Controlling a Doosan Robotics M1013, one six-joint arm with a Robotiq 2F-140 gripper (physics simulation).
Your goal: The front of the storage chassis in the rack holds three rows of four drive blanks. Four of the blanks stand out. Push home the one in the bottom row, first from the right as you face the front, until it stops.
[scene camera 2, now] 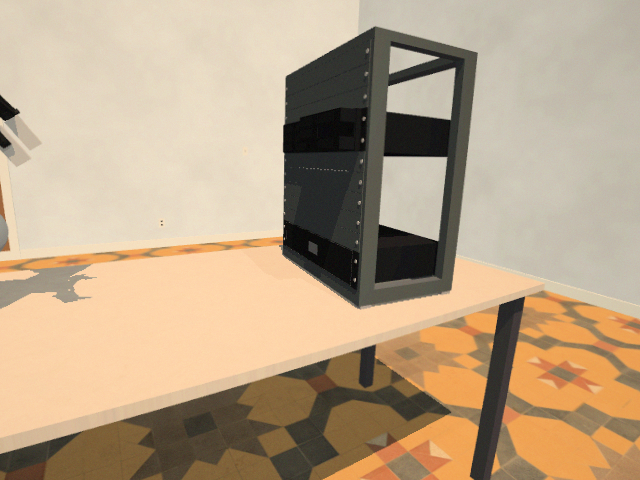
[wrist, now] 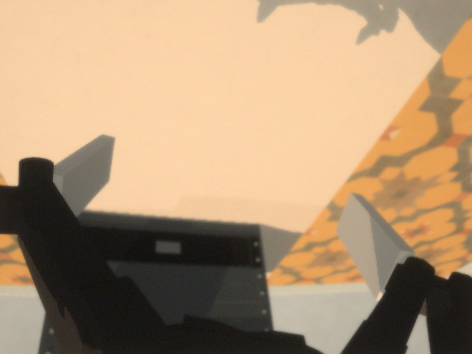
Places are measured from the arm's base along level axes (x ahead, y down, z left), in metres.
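Where they show: gripper, between the fingertips: (scene camera 2: 30,154) (wrist: 231,186).
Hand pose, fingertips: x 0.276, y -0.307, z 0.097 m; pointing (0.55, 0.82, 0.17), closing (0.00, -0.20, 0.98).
Observation:
Things, the pixels of their top centre, and the offset from my fingertips. "spot": a spot on its surface instead. Level surfaces: height alone.
- dark grey rack, centre of its top: (scene camera 2: 364,65) dy -0.268, dx +0.766, dz -0.017 m
- small grey label, a spot on its surface: (wrist: 168,247) (scene camera 2: 312,247) spot: dy +0.241, dx +0.626, dz -0.005 m
- table, height of its surface: dy +0.330 m
The dark grey rack (scene camera 2: 373,180) (wrist: 175,218) stands on the table. The black storage chassis (scene camera 2: 416,135) sits in its upper half in the scene view. Some blocks stand out from the chassis front, but it is too dark to tell single blanks apart, including the bottom row's first from the right. In the wrist view the chassis does not show clearly; the gripper's dark parts cover part of the rack. My gripper (scene camera 2: 26,149) (wrist: 231,186) is open and empty, with light grey finger pads wide apart. It is in the air in front of the rack, well away from it.
A second black unit (scene camera 2: 323,253) (wrist: 215,248) with a small grey label (scene camera 2: 312,248) (wrist: 168,247) sits low in the rack. Plain dark panels lie between the units. The table (scene camera 2: 180,330) (wrist: 225,100) extends in front of the rack, and the arm's shadow falls on it.

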